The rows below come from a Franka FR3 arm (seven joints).
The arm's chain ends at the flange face. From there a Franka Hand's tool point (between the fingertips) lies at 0.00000 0.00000 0.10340 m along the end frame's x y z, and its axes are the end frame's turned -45 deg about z.
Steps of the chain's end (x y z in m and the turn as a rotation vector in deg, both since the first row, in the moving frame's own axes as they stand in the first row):
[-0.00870 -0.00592 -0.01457 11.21 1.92 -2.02]
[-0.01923 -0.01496 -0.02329 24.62 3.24 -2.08]
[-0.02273 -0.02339 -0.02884 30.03 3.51 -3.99]
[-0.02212 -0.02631 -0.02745 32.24 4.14 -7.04]
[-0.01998 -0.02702 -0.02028 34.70 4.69 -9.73]
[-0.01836 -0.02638 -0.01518 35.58 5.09 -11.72]
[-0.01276 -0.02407 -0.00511 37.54 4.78 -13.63]
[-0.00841 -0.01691 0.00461 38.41 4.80 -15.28]
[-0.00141 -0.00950 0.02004 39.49 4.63 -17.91]
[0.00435 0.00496 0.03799 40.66 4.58 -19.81]
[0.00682 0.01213 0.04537 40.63 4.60 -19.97]
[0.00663 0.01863 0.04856 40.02 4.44 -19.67]
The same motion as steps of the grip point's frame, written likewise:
[0.01447 -0.02241 -0.01660 6.57 9.28 -2.02]
[0.03093 -0.05124 -0.03285 15.12 19.70 -2.08]
[0.04012 -0.06633 -0.04290 18.75 23.72 -3.99]
[0.04468 -0.07090 -0.04363 19.87 25.72 -7.04]
[0.04880 -0.07314 -0.03895 21.22 27.85 -9.73]
[0.05005 -0.07290 -0.03480 21.56 28.76 -11.72]
[0.05290 -0.07066 -0.02675 23.16 29.92 -13.63]
[0.05096 -0.06416 -0.01797 23.77 30.55 -15.28]
[0.05012 -0.05641 -0.00368 24.65 31.20 -17.91]
[0.04388 -0.04424 0.01298 25.51 31.99 -19.81]
[0.04048 -0.03744 0.02039 25.48 31.98 -19.97]
[0.03524 -0.03230 0.02430 25.16 31.44 -19.67]

